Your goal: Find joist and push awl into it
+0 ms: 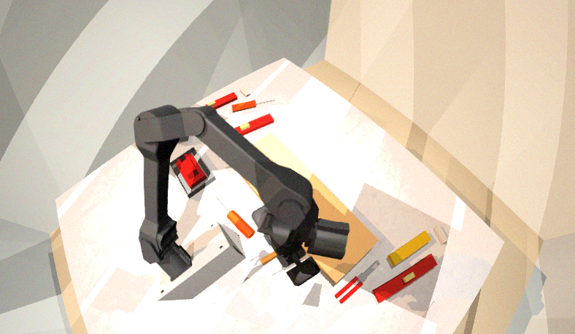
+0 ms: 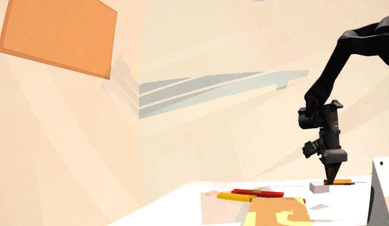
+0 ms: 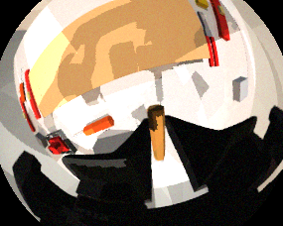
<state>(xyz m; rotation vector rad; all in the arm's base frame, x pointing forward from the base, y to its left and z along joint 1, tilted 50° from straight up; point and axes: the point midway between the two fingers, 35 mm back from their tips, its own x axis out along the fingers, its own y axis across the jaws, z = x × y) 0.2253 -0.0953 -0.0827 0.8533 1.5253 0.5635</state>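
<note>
My gripper tip is now 60 mm past the awl and 10 mm to the right of it. Round my gripper tip: yellow block: 290 mm ahead, 270 mm to the right, 120 mm below; red stud finder: 50 mm behind, 450 mm to the left, 80 mm below.
</note>
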